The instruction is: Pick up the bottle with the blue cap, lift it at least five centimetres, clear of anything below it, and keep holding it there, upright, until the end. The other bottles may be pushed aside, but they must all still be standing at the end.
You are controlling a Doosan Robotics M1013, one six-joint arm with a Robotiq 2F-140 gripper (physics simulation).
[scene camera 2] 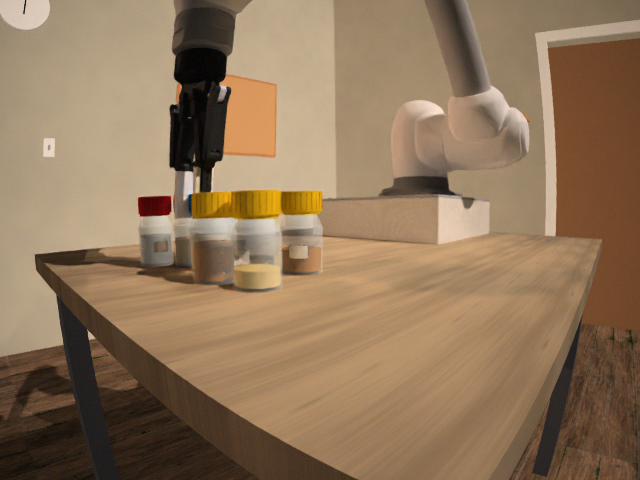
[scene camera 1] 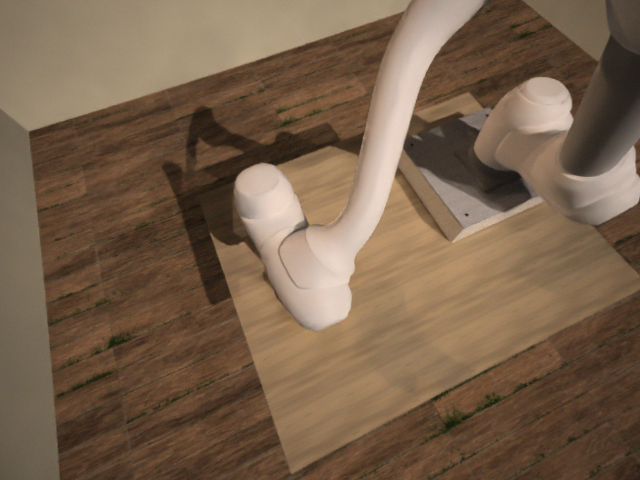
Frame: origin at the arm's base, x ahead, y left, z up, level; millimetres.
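Seen in the pictures: gripper, fingertip midpoint: (scene camera 2: pixel 192 218); arm's base at its link origin: (scene camera 1: pixel 492 163).
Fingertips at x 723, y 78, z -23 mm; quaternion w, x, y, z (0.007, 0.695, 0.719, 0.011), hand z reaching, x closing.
Offsets run from my fingertips to a thing's middle. Level surfaces: height alone.
In scene camera 2, a sliver of the blue cap @[25 mm back, 1 mm right, 20 mm up] (scene camera 2: pixel 190 204) shows between the gripper's fingers, behind a yellow-capped bottle @[8 mm ahead, 71 mm left, 20 mm down] (scene camera 2: pixel 212 253). The rest of the blue-capped bottle is hidden, so its height cannot be judged. My gripper (scene camera 2: pixel 194 193) points down and is shut on the blue-capped bottle. Its near pale finger reaches down in front of a red-capped bottle @[31 mm back, 67 mm right, 20 mm down] (scene camera 2: pixel 183 245), whose cap is mostly covered. Another red-capped bottle @[16 mm ahead, 103 mm right, 20 mm down] (scene camera 2: pixel 155 235) stands at the left. Two more yellow-capped bottles @[8 mm back, 134 mm left, 20 mm down] (scene camera 2: pixel 256 253) @[108 mm back, 99 mm left, 20 mm down] (scene camera 2: pixel 301 242) stand to the right. The visible bottles are upright. In scene camera 1 the arm hides gripper and bottles.
The bottles stand close together near one end of the wooden table @[73 mm down] (scene camera 1: pixel 403 330) (scene camera 2: pixel 392 330). The robot's base stands on a pale block (scene camera 1: pixel 429 198) (scene camera 2: pixel 382 219) on the table. The arm's wrist (scene camera 1: pixel 310 268) hangs over the bottle area.
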